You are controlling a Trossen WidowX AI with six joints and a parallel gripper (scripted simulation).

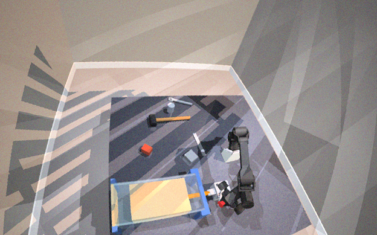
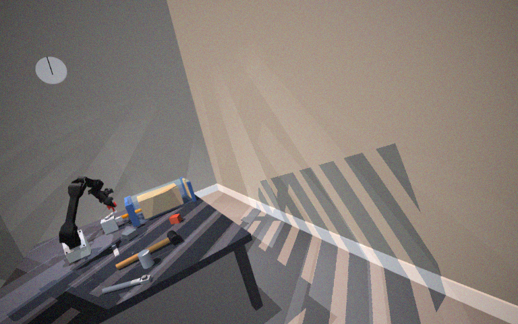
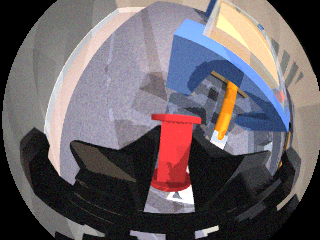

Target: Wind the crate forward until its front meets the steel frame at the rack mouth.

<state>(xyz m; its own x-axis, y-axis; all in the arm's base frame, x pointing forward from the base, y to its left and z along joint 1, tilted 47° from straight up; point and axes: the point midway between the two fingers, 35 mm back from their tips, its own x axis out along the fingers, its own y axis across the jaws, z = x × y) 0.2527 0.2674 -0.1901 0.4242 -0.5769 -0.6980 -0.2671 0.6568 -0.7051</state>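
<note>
Right now the winch handle is 4 cm to the right of my gripper tip, 4 cm behind it and 3 cm below it. The rest, counted from my gripper tip: red knob: 2 cm behind; blue frame: 10 cm to the right, 9 cm ahead, 3 cm below; winch: 10 cm to the right, 10 cm below, 9 cm behind.
</note>
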